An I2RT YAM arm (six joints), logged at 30 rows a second.
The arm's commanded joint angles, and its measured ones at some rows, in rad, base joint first. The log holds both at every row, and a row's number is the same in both.
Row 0, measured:
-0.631, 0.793, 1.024, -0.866, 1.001, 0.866
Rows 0 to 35, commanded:
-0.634, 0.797, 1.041, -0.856, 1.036, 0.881
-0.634, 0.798, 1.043, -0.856, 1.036, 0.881
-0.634, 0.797, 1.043, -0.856, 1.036, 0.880
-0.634, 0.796, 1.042, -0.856, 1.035, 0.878
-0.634, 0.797, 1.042, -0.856, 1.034, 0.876
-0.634, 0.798, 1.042, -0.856, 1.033, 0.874
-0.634, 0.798, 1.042, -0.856, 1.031, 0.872
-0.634, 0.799, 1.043, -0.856, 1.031, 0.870
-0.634, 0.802, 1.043, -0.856, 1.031, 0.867
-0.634, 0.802, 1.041, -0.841, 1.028, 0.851
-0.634, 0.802, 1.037, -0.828, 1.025, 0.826
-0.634, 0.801, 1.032, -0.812, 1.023, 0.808
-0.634, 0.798, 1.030, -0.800, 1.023, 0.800
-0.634, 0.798, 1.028, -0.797, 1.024, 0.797
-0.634, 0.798, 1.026, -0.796, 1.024, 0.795
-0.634, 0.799, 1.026, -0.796, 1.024, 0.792
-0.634, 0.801, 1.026, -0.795, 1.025, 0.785
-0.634, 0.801, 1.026, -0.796, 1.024, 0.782
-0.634, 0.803, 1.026, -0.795, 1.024, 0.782
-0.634, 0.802, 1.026, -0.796, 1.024, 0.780
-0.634, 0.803, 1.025, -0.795, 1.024, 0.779
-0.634, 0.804, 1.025, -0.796, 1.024, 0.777
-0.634, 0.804, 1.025, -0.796, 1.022, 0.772
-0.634, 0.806, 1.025, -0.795, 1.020, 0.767
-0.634, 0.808, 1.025, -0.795, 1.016, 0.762
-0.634, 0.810, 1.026, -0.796, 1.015, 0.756
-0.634, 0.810, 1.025, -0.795, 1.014, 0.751
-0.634, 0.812, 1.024, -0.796, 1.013, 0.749
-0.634, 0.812, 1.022, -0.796, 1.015, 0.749
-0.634, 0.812, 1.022, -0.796, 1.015, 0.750
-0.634, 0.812, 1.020, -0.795, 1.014, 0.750
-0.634, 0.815, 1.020, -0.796, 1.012, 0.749
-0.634, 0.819, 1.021, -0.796, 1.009, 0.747
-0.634, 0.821, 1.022, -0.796, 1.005, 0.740
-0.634, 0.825, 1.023, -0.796, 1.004, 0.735
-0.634, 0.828, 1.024, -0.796, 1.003, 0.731
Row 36, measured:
-0.631, 0.817, 1.023, -0.835, 0.996, 0.787
